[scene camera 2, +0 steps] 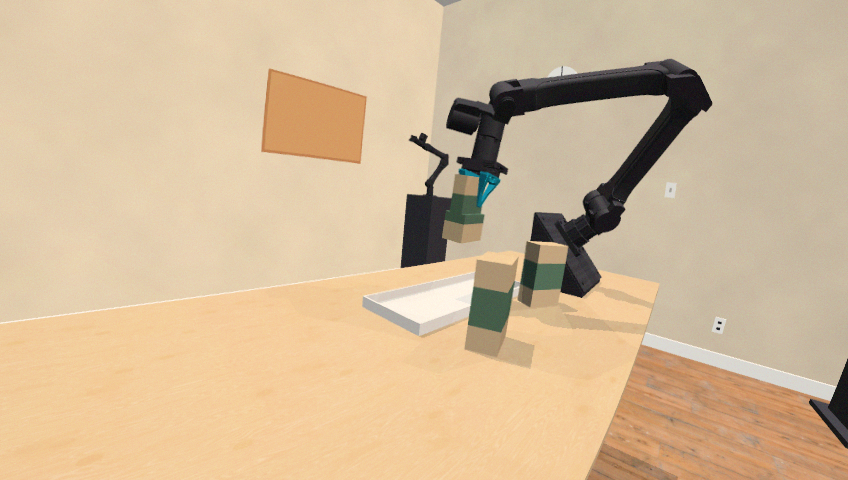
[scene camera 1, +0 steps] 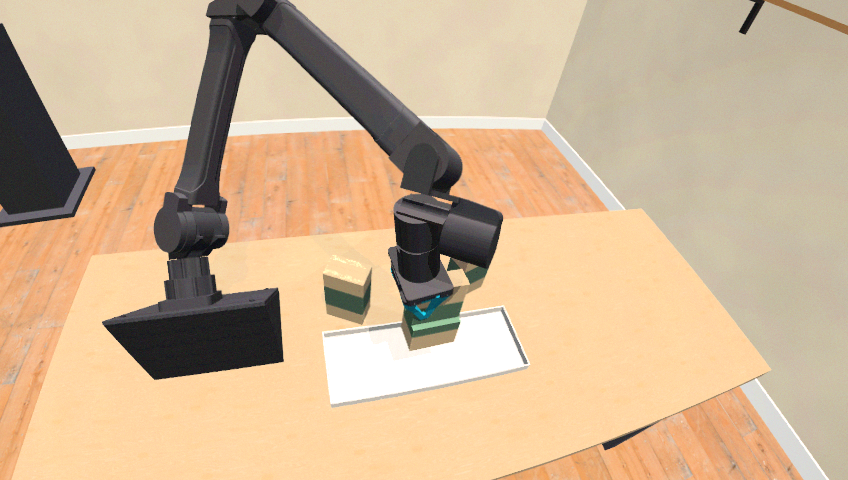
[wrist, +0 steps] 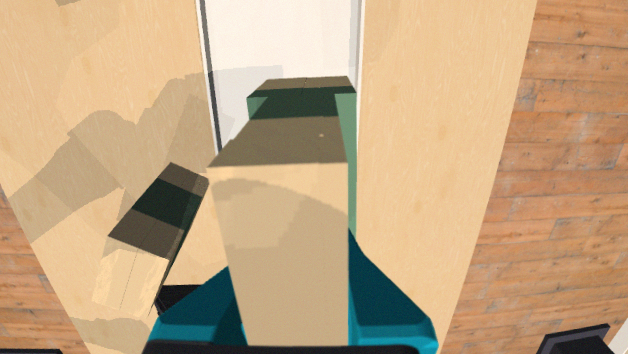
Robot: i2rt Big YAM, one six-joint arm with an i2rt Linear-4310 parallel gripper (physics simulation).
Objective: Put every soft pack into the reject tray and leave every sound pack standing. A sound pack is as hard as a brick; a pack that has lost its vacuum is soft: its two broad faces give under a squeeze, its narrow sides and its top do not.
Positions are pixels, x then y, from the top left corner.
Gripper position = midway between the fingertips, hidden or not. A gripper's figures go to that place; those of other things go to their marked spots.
Labels:
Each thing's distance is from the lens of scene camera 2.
gripper (scene camera 2: pixel 472 205): 72 cm
white reject tray (scene camera 2: pixel 422 308): 62 cm

